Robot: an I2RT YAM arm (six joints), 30 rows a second.
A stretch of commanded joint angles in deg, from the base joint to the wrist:
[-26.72, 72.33, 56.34, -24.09, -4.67, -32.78]
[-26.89, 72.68, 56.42, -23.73, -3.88, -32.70]
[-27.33, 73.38, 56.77, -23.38, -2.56, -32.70]
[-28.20, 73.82, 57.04, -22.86, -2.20, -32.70]
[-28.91, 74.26, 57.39, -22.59, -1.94, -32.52]
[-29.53, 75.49, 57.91, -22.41, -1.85, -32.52]
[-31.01, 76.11, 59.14, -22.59, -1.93, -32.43]
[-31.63, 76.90, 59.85, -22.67, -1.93, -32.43]
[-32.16, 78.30, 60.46, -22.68, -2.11, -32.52]
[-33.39, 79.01, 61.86, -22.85, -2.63, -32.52]
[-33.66, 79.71, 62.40, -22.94, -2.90, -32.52]
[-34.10, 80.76, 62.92, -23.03, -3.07, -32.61]
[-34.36, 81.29, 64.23, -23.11, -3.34, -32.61]
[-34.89, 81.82, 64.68, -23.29, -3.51, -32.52]
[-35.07, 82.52, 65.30, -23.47, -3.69, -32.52]
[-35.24, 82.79, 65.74, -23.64, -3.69, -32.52]
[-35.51, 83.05, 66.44, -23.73, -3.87, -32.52]
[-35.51, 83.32, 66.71, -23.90, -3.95, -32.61]
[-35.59, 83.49, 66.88, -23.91, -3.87, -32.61]
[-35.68, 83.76, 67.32, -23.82, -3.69, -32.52]
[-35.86, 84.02, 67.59, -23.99, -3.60, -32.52]
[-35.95, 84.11, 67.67, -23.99, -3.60, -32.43]
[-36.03, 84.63, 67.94, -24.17, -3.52, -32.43]
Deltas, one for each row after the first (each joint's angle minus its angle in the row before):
[-0.17, 0.35, 0.08, 0.36, 0.79, 0.08]
[-0.44, 0.70, 0.35, 0.35, 1.32, 0.00]
[-0.87, 0.44, 0.27, 0.52, 0.36, 0.00]
[-0.71, 0.44, 0.35, 0.27, 0.26, 0.18]
[-0.62, 1.23, 0.52, 0.18, 0.09, 0.00]
[-1.48, 0.62, 1.23, -0.18, -0.08, 0.09]
[-0.62, 0.79, 0.71, -0.08, 0.00, 0.00]
[-0.53, 1.40, 0.61, -0.01, -0.18, -0.09]
[-1.23, 0.71, 1.40, -0.17, -0.52, 0.00]
[-0.27, 0.70, 0.54, -0.09, -0.27, 0.00]
[-0.44, 1.05, 0.52, -0.09, -0.17, -0.09]
[-0.26, 0.53, 1.31, -0.08, -0.27, 0.00]
[-0.53, 0.53, 0.45, -0.18, -0.17, 0.09]
[-0.18, 0.70, 0.62, -0.18, -0.18, 0.00]
[-0.17, 0.27, 0.44, -0.17, 0.00, 0.00]
[-0.27, 0.26, 0.70, -0.09, -0.18, 0.00]
[0.00, 0.27, 0.27, -0.17, -0.08, -0.09]
[-0.08, 0.17, 0.17, -0.01, 0.08, 0.00]
[-0.09, 0.27, 0.44, 0.09, 0.18, 0.09]
[-0.18, 0.26, 0.27, -0.17, 0.09, 0.00]
[-0.09, 0.09, 0.08, 0.00, 0.00, 0.09]
[-0.08, 0.52, 0.27, -0.18, 0.08, 0.00]

